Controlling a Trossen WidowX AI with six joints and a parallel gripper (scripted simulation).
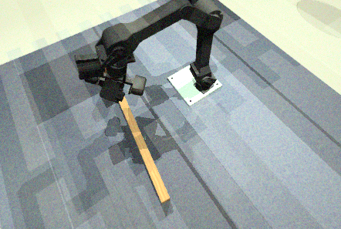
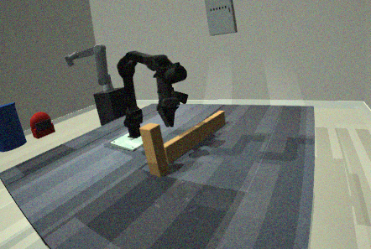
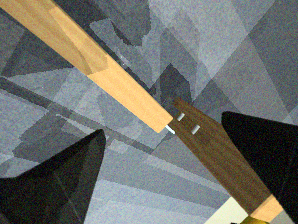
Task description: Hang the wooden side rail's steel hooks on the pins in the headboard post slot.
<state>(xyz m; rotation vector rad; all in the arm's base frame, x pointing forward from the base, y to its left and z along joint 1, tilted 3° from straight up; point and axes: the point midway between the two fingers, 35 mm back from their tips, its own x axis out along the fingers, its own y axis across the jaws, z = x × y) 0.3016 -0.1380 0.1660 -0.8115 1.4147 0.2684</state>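
The headboard post is 10 mm behind my gripper tip, 110 mm to the right of it and 40 mm below it.
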